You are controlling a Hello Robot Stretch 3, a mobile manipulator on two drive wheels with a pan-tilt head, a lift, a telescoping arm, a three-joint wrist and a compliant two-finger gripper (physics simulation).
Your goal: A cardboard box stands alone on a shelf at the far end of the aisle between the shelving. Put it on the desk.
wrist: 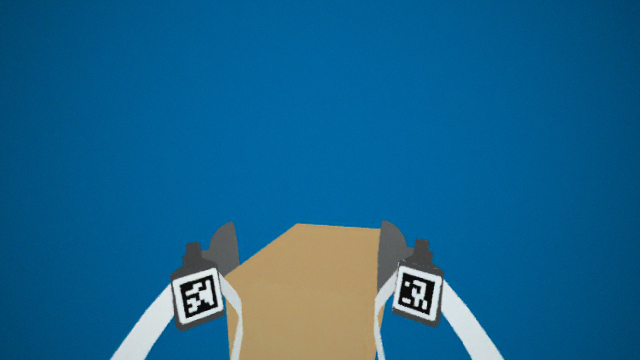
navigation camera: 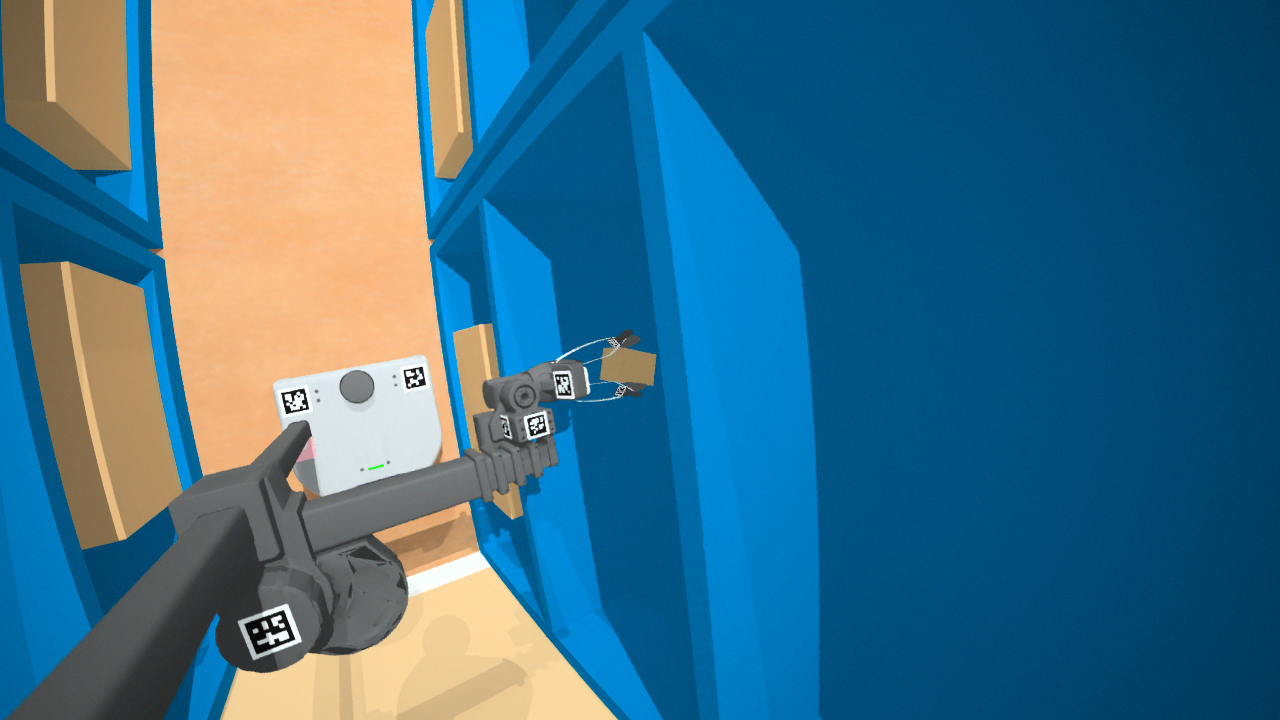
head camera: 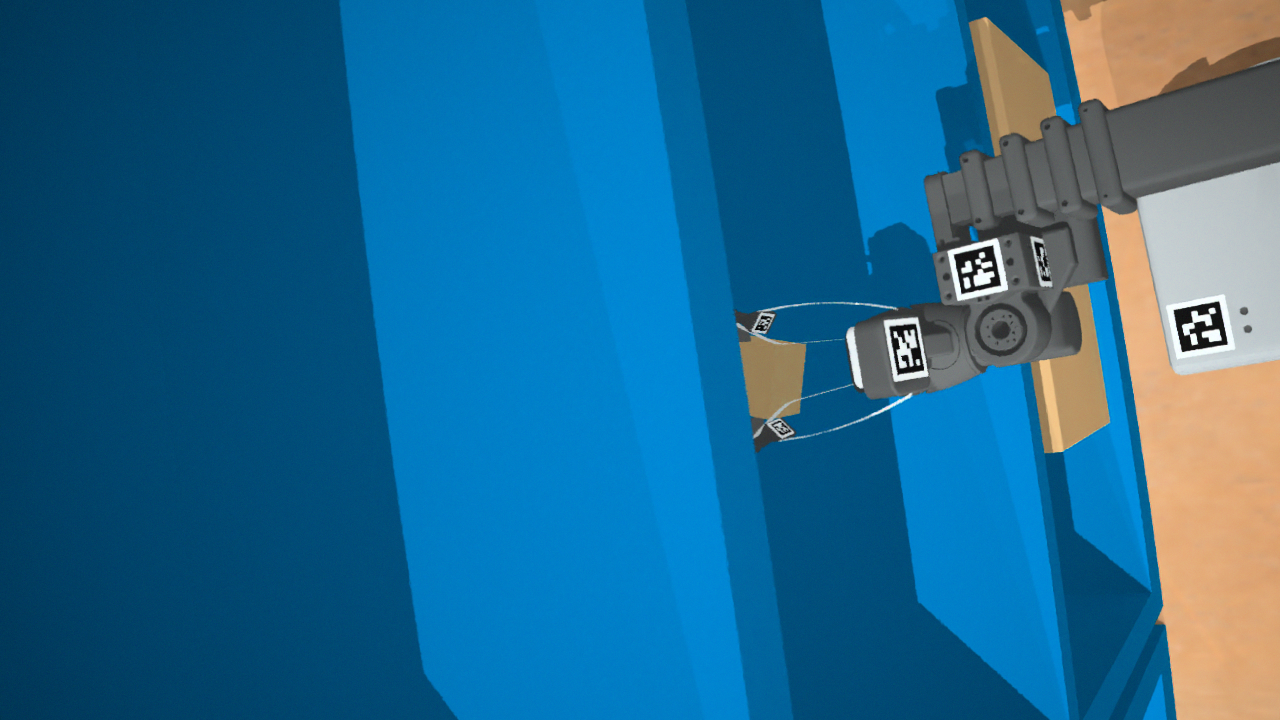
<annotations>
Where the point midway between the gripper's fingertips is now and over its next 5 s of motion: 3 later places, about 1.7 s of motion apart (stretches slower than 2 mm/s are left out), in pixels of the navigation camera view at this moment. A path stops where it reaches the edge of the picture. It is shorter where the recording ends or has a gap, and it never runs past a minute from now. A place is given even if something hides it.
My gripper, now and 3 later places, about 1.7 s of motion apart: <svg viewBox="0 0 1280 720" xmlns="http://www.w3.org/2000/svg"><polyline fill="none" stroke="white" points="641,361 634,341 450,187 438,74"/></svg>
</annotations>
